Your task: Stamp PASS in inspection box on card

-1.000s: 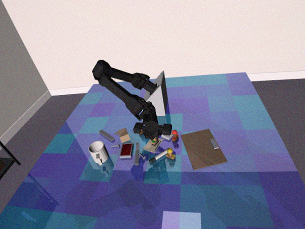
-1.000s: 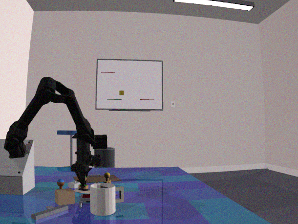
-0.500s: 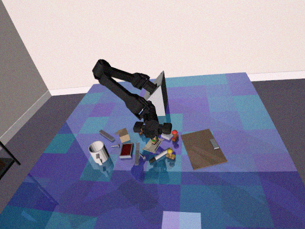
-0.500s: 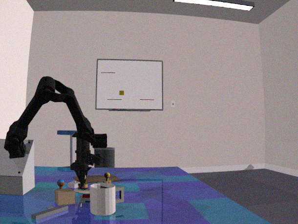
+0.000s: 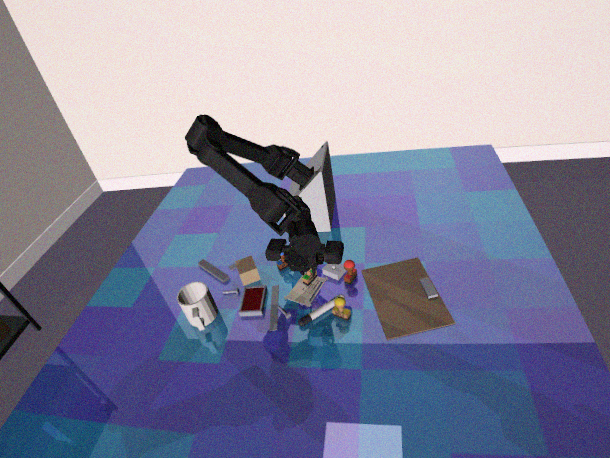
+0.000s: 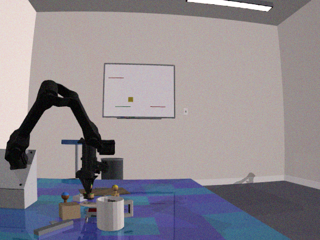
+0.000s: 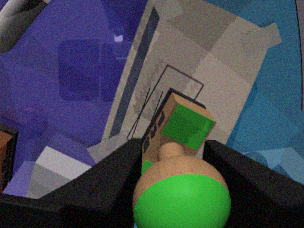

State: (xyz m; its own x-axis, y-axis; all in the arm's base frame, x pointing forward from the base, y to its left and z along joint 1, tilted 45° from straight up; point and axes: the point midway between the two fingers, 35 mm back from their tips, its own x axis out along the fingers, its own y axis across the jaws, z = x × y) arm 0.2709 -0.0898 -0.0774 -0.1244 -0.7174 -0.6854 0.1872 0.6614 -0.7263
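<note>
My gripper tip is now 40 mm above the card, 10 mm to the left of it and 10 mm short of it. The rest, counted from my gripper tip: grey nut block 60 mm to the left, 40 mm behind, 20 mm below; green-knobbed stamp right at my gripper tip; red-knobbed stamp 110 mm to the left, 20 mm below, 10 mm behind.
</note>
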